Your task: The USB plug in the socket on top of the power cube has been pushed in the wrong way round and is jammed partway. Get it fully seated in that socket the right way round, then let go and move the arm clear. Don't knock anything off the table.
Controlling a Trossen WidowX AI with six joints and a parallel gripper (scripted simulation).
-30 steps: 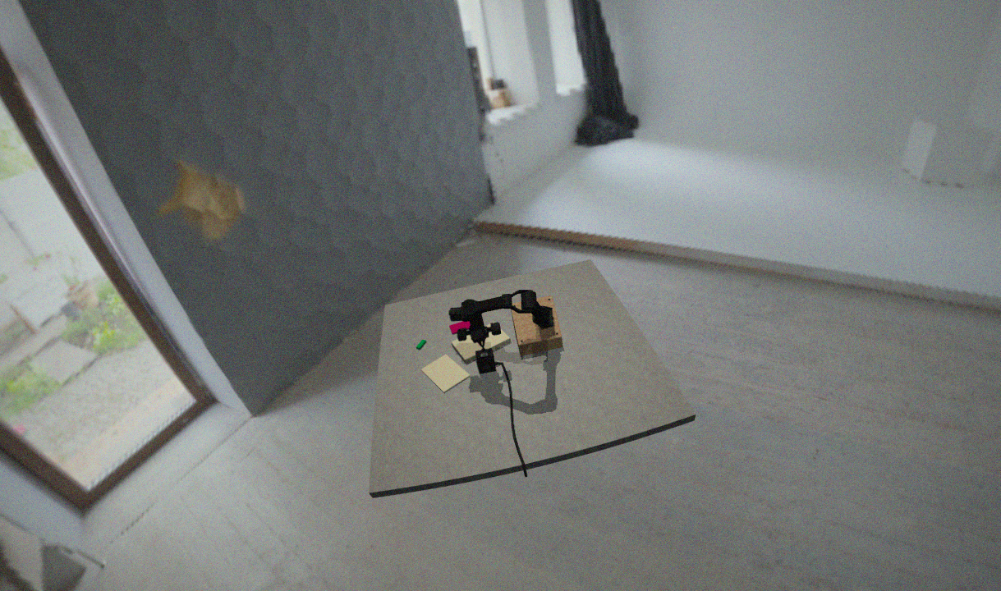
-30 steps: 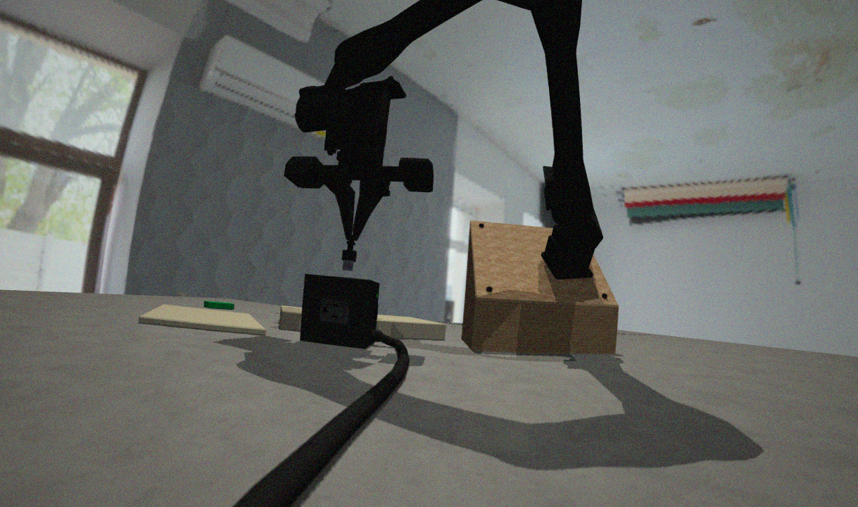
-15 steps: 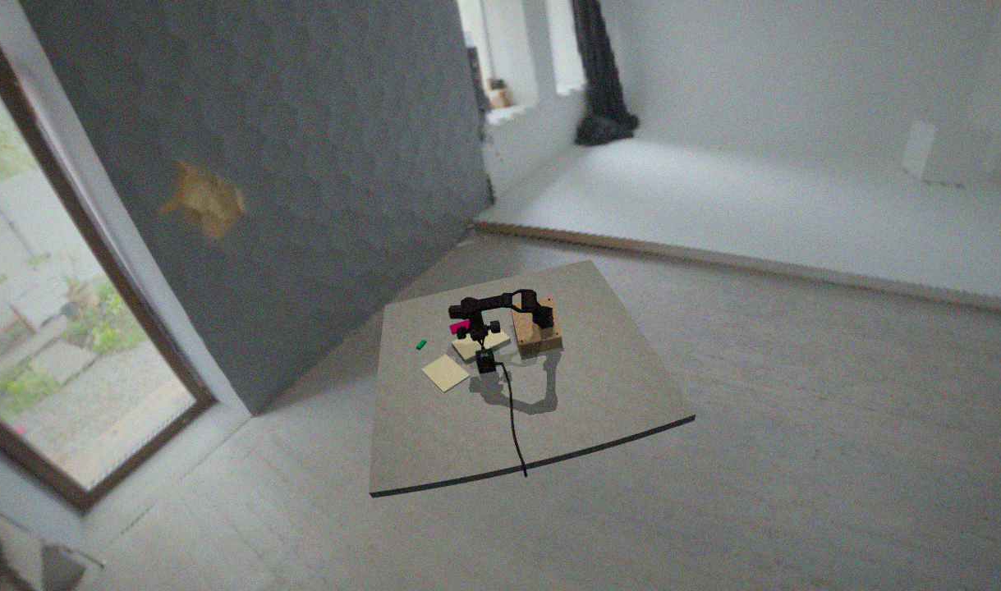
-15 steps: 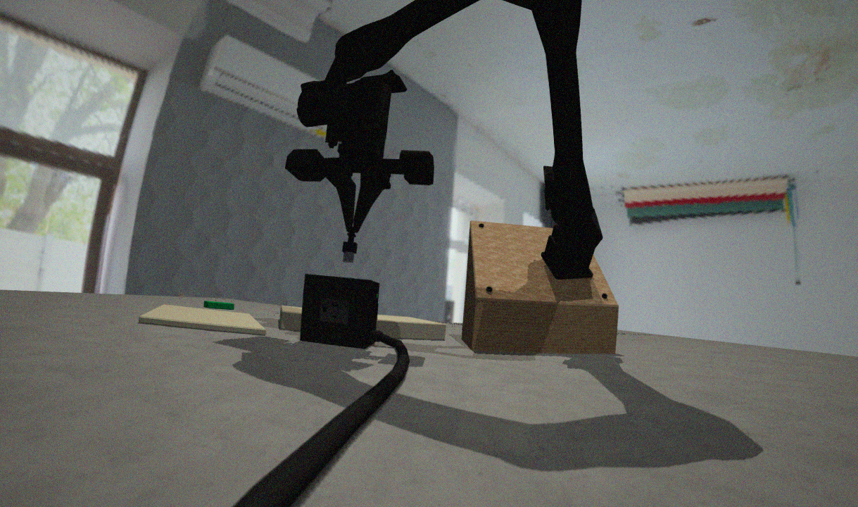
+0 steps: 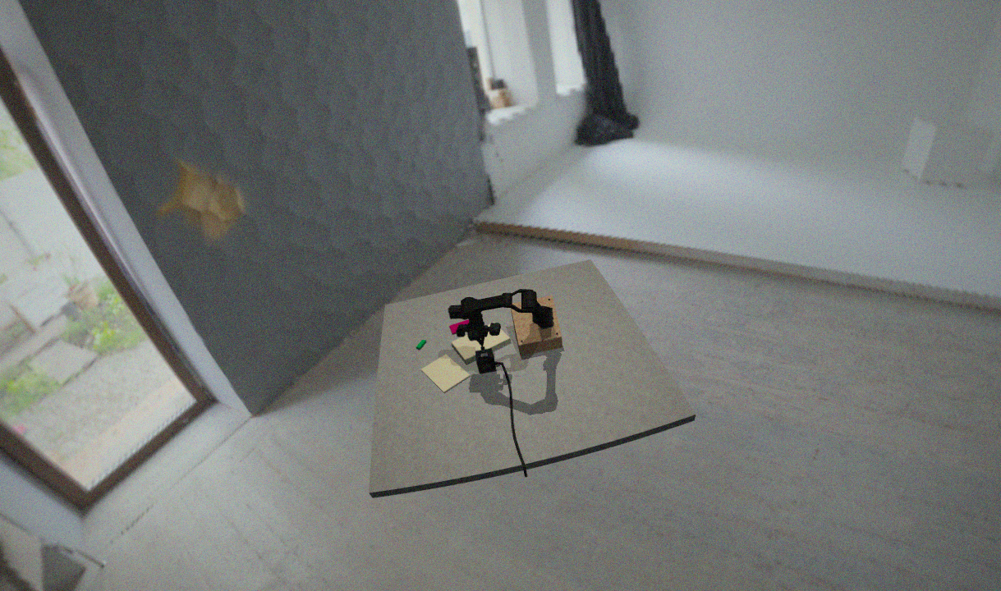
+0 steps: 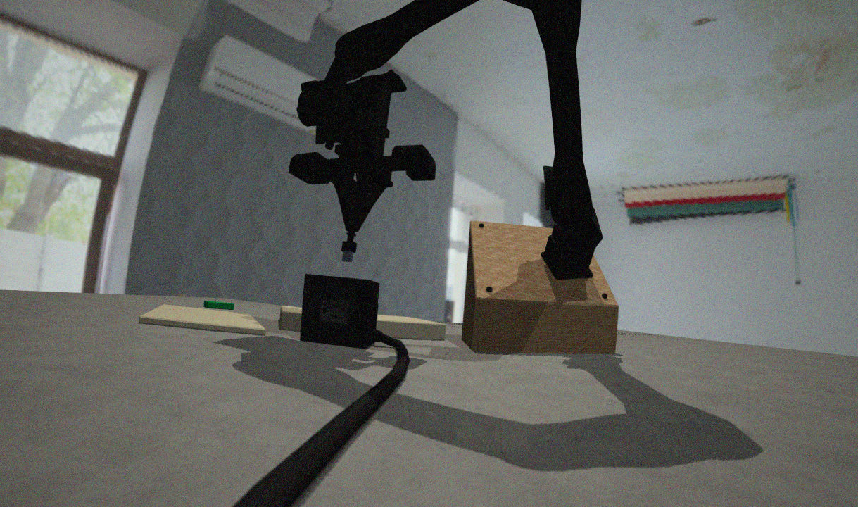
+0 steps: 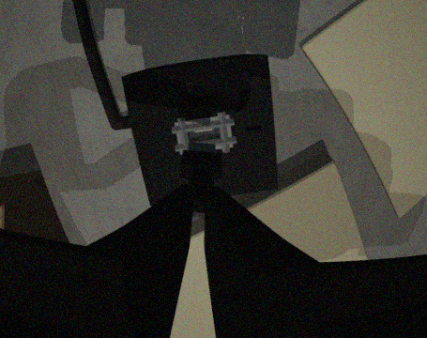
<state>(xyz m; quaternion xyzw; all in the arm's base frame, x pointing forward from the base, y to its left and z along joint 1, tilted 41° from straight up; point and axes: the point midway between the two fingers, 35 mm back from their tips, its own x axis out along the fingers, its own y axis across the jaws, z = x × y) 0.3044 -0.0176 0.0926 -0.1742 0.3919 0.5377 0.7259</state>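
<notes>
Now: the USB plug 2 cm below my gripper tip. Also, from my gripper tip: green block: 29 cm ahead, 29 cm to the right, 13 cm below; then pink object: 4 cm ahead, 35 cm to the right, 13 cm below.
</notes>
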